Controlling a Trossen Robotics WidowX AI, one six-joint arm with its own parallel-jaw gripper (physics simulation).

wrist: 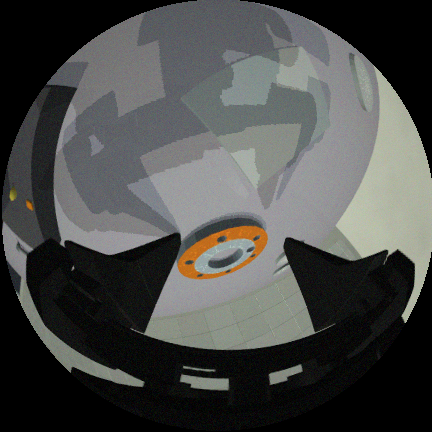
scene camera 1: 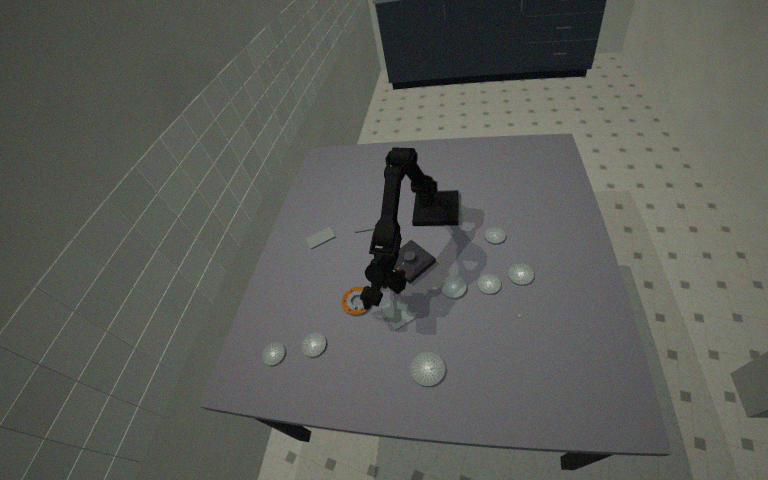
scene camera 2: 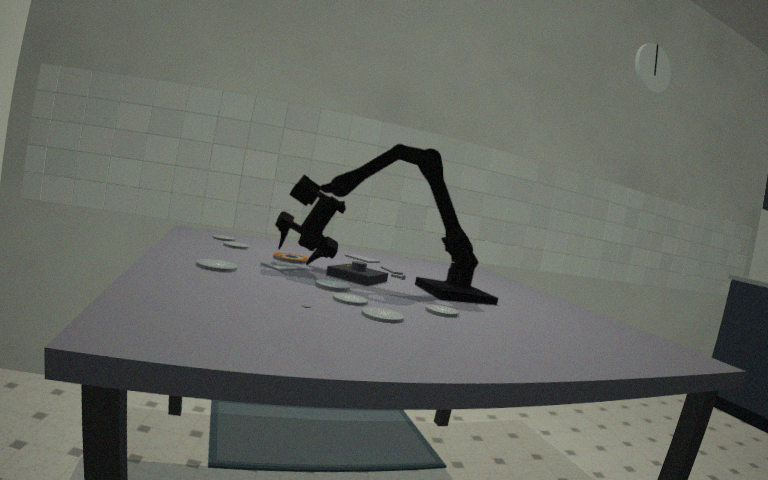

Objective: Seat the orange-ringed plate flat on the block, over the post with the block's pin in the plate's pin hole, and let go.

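Observation:
The orange-ringed plate lies flat on the table, with a pale inner ring and small holes around a central hole. The dark block lies apart from it, toward the arm's base. Its round post stands bare. A yellow mark and an orange mark show on the block; I cannot tell which is the pin. My gripper is open and empty, tilted above the table near the plate. In the wrist view the plate shows between the fingertips, closer to the left finger.
A pale translucent sheet lies beside the plate, partly under the gripper. Several pale discs lie around, including one near the block and a large one toward the front. A pale rectangle and thin rod lie left of the arm.

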